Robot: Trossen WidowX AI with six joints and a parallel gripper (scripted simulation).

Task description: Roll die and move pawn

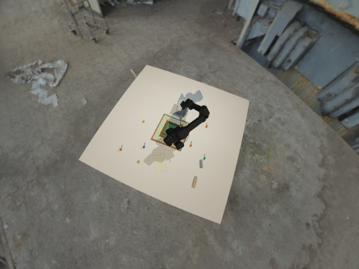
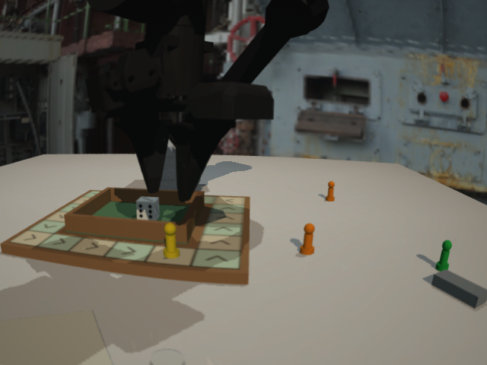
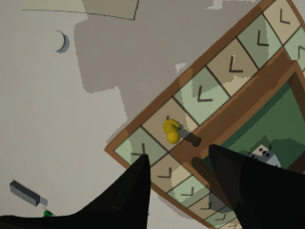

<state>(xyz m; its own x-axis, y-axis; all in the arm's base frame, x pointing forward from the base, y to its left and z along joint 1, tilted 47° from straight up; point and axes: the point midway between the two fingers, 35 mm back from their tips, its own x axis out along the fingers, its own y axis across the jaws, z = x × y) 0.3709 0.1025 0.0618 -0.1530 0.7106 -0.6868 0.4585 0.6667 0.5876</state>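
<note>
My gripper tip is now 40 mm above the yellow pawn. From my gripper tip the other things lie so: pale card (200 mm ahead, 20 mm to the right, 70 mm below); green tray floor (100 mm behind, 80 mm to the right, 60 mm below); white die (110 mm behind, 70 mm to the right, 50 mm below).
</note>
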